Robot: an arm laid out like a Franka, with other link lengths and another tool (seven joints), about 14 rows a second.
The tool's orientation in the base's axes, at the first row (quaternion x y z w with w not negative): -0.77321, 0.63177, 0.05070, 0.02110
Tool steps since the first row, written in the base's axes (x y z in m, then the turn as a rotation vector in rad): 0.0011, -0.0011, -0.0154, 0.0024, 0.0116, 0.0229; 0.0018, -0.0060, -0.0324, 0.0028, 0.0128, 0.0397; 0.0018, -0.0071, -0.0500, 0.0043, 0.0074, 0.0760; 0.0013, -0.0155, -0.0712, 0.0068, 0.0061, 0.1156; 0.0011, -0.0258, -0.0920, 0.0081, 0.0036, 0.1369; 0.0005, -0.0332, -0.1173, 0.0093, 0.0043, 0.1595
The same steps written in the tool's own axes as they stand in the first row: 0.0029, -0.0013, 0.0151, -0.0132, -0.0040, -0.0218; 0.0096, -0.0016, 0.0315, -0.0161, -0.0041, -0.0384; 0.0125, -0.0019, 0.0489, -0.0144, -0.0033, -0.0750; 0.0228, -0.0004, 0.0692, -0.0168, -0.0042, -0.1147; 0.0350, 0.0012, 0.0889, -0.0163, -0.0044, -0.1361; 0.0448, 0.0025, 0.1134, -0.0191, -0.0050, -0.1586
